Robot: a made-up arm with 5 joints. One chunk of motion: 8 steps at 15 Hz.
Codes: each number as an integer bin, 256 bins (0 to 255) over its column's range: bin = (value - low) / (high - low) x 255, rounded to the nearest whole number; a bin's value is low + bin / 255 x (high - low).
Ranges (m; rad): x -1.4..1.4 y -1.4..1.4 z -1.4..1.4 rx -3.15..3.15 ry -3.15..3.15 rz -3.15..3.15
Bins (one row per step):
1: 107 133 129 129 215 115
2: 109 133 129 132 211 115
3: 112 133 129 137 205 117
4: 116 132 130 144 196 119
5: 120 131 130 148 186 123
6: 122 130 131 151 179 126
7: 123 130 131 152 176 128
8: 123 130 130 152 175 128
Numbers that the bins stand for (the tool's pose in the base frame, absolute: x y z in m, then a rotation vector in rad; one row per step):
1: -0.2251 0.0604 0.0165 0.0371 2.1618 -0.3088
2: -0.2031 0.0604 0.0165 0.1112 2.0629 -0.3088
3: -0.1702 0.0604 0.0165 0.2347 1.9147 -0.2594
4: -0.1263 0.0494 0.0275 0.4076 1.6924 -0.2100
5: -0.0824 0.0384 0.0275 0.5065 1.4453 -0.1112
6: -0.0604 0.0275 0.0384 0.5806 1.2724 -0.0371
7: -0.0494 0.0275 0.0384 0.6053 1.1982 0.0124
8: -0.0494 0.0275 0.0275 0.6053 1.1735 0.0124

